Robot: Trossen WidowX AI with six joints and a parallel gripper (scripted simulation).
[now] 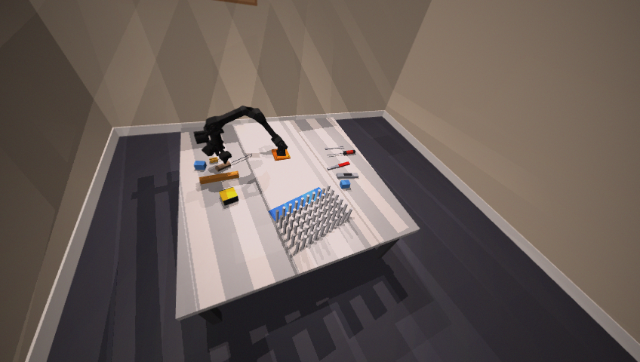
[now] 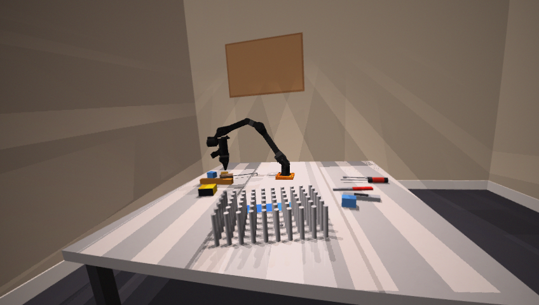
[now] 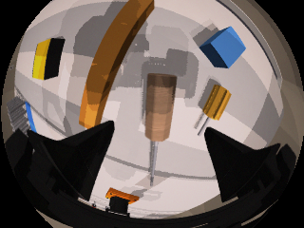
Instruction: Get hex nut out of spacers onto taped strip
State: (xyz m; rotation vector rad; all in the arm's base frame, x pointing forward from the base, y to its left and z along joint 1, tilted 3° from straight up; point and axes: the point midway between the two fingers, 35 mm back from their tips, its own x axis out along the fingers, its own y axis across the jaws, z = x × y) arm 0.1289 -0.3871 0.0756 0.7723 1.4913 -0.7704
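Right now the wooden-handled tool is 60 mm behind my gripper tip, 90 mm to the left of it and 60 mm below it. The rest, counted from my gripper tip: orange bar (100 mm ahead, 10 mm to the right, 60 mm below); then black block (250 mm ahead, 50 mm to the left, 50 mm below); then short orange-handled tool (70 mm behind, 50 mm to the right, 60 mm below).
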